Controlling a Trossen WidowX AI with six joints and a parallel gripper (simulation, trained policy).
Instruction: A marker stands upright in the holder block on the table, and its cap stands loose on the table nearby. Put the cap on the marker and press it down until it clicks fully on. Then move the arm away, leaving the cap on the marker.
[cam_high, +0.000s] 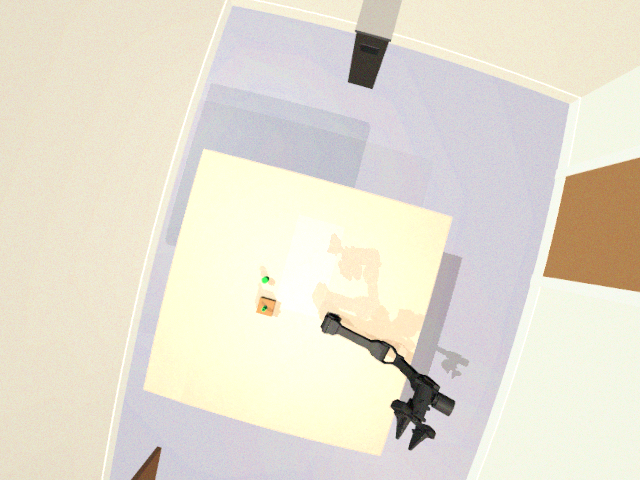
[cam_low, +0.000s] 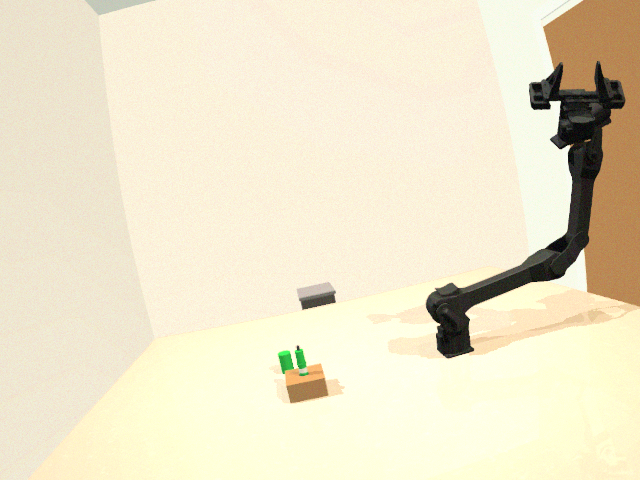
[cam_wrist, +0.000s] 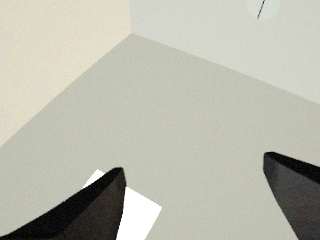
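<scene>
The green cap lies 630 mm ahead of my gripper tip, 510 mm below it and 300 mm to the right of it. The rest, counted from my gripper tip: holder block: 600 mm ahead, 510 mm below, 180 mm to the right.
</scene>
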